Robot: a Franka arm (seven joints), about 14 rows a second.
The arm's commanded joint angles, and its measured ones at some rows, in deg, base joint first. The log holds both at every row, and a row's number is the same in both.
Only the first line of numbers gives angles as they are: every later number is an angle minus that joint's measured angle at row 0.
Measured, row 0:
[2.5 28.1 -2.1 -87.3 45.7 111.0 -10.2]
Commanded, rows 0 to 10:
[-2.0 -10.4 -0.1 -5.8 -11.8 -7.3 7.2]
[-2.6 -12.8 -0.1 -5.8 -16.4 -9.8 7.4]
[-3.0 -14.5 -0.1 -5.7 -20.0 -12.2 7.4]
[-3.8 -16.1 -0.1 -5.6 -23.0 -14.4 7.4]
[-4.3 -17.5 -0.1 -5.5 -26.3 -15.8 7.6]
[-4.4 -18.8 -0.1 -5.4 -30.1 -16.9 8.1]
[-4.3 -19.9 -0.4 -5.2 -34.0 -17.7 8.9]
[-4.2 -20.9 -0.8 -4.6 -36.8 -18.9 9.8]
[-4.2 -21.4 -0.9 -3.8 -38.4 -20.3 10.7]
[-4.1 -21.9 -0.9 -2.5 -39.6 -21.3 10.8]
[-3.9 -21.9 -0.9 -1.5 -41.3 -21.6 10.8]
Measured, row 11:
[-4.5 -20.7 -0.8 -3.1 -37.6 -19.6 8.6]
